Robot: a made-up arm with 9 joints. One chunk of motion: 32 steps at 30 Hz.
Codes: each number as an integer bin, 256 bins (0 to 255) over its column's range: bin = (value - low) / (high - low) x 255, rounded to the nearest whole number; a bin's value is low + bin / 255 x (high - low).
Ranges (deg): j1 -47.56..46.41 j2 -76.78..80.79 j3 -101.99..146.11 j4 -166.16..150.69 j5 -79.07..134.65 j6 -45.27..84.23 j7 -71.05..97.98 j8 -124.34..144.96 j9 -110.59..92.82
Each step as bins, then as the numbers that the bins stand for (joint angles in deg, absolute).
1 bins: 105 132 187 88 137 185 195 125 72
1 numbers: -8.87 4.79 79.95 -56.82 35.75 48.68 58.21 7.67 -53.16
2 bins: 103 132 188 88 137 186 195 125 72
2 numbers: -9.60 4.79 80.92 -56.82 35.75 49.19 58.21 7.67 -53.16
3 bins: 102 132 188 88 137 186 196 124 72
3 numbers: -9.97 4.79 80.92 -56.82 35.75 49.19 58.87 6.61 -53.16
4 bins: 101 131 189 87 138 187 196 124 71
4 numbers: -10.34 4.17 81.90 -58.06 36.59 49.70 58.87 6.61 -53.95
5 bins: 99 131 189 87 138 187 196 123 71
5 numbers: -11.08 4.17 81.90 -58.06 36.59 49.70 58.87 5.56 -53.95
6 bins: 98 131 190 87 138 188 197 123 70
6 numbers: -11.45 4.17 82.87 -58.06 36.59 50.20 59.53 5.56 -54.75
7 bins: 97 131 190 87 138 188 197 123 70
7 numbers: -11.81 4.17 82.87 -58.06 36.59 50.20 59.53 5.56 -54.75
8 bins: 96 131 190 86 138 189 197 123 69
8 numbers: -12.18 4.17 82.87 -59.30 36.59 50.71 59.53 5.56 -55.55
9 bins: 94 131 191 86 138 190 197 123 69
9 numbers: -12.92 4.17 83.84 -59.30 36.59 51.22 59.53 5.56 -55.55
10 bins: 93 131 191 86 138 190 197 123 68
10 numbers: -13.29 4.17 83.84 -59.30 36.59 51.22 59.53 5.56 -56.35
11 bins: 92 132 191 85 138 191 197 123 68
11 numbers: -13.66 4.79 83.84 -60.54 36.59 51.73 59.53 5.56 -56.35
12 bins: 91 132 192 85 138 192 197 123 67
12 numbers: -14.03 4.79 84.81 -60.54 36.59 52.24 59.53 5.56 -57.15
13 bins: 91 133 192 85 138 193 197 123 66
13 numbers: -14.03 5.40 84.81 -60.54 36.59 52.74 59.53 5.56 -57.94
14 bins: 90 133 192 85 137 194 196 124 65
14 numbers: -14.39 5.40 84.81 -60.54 35.75 53.25 58.87 6.61 -58.74
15 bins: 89 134 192 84 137 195 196 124 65
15 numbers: -14.76 6.02 84.81 -61.79 35.75 53.76 58.87 6.61 -58.74
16 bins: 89 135 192 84 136 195 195 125 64
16 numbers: -14.76 6.64 84.81 -61.79 34.91 53.76 58.21 7.67 -59.54
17 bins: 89 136 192 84 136 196 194 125 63
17 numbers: -14.76 7.26 84.81 -61.79 34.91 54.27 57.55 7.67 -60.34
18 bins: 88 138 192 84 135 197 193 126 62
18 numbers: -15.13 8.49 84.81 -61.79 34.08 54.78 56.88 8.73 -61.13
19 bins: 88 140 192 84 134 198 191 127 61
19 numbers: -15.13 9.73 84.81 -61.79 33.24 55.28 55.56 9.78 -61.93
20 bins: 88 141 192 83 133 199 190 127 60
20 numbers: -15.13 10.35 84.81 -63.03 32.40 55.79 54.89 9.78 -62.73
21 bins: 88 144 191 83 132 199 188 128 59
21 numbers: -15.13 12.20 83.84 -63.03 31.56 55.79 53.57 10.84 -63.53
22 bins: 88 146 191 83 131 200 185 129 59
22 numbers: -15.13 13.44 83.84 -63.03 30.72 56.30 51.58 11.89 -63.53
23 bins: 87 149 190 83 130 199 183 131 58
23 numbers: -15.50 15.29 82.87 -63.03 29.89 55.79 50.25 14.01 -64.32
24 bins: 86 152 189 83 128 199 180 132 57
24 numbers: -15.87 17.14 81.90 -63.03 28.21 55.79 48.27 15.06 -65.12
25 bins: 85 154 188 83 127 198 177 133 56
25 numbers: -16.24 18.38 80.92 -63.03 27.37 55.28 46.28 16.12 -65.92
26 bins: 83 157 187 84 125 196 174 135 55
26 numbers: -16.97 20.23 79.95 -61.79 25.69 54.27 44.29 18.23 -66.72
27 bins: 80 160 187 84 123 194 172 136 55
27 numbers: -18.08 22.09 79.95 -61.79 24.02 53.25 42.96 19.29 -66.72
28 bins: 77 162 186 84 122 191 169 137 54
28 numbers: -19.18 23.32 78.98 -61.79 23.18 51.73 40.97 20.34 -67.51
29 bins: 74 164 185 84 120 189 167 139 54
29 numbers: -20.29 24.56 78.00 -61.79 21.50 50.71 39.65 22.45 -67.51
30 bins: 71 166 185 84 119 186 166 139 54
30 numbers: -21.40 25.79 78.00 -61.79 20.67 49.19 38.99 22.45 -67.51
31 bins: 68 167 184 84 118 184 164 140 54
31 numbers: -22.50 26.41 77.03 -61.79 19.83 48.17 37.66 23.51 -67.51
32 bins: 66 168 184 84 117 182 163 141 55
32 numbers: -23.24 27.03 77.03 -61.79 18.99 47.16 37.00 24.57 -66.72
